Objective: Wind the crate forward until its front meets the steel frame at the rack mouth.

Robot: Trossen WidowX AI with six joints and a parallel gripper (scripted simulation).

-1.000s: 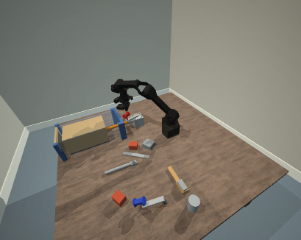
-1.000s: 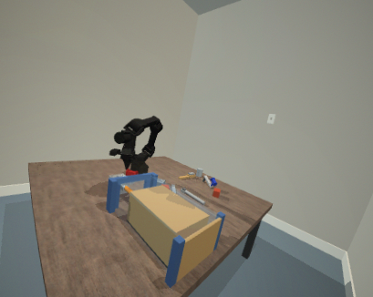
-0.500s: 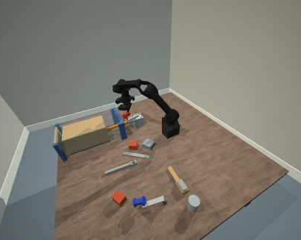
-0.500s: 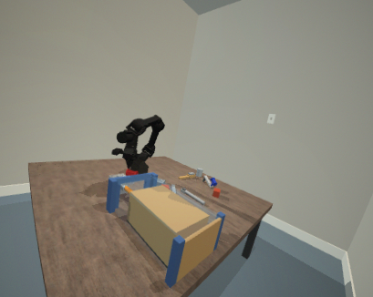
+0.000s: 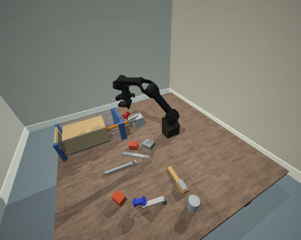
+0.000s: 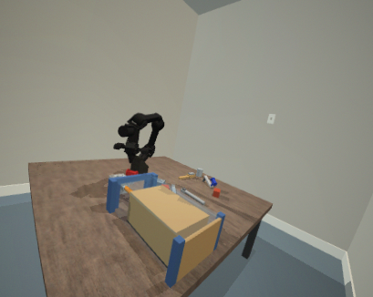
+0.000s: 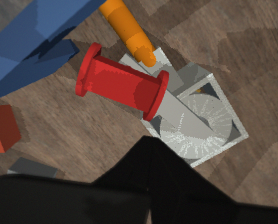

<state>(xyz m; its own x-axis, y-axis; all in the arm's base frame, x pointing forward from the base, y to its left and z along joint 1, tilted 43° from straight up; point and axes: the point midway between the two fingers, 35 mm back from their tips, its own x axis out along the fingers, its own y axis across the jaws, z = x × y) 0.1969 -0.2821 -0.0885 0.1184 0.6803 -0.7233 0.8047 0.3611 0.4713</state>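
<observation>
Now: the red handle knob 7 cm below my gripper tip and 3 cm ahead of it. The rest, counted from my gripper tip: blue frame 9 cm below, 9 cm ahead, 3 cm to the right; red-gripped winch handle 10 cm below, 1 cm behind; grey winch 17 cm below, 9 cm behind, 1 cm to the right.
</observation>
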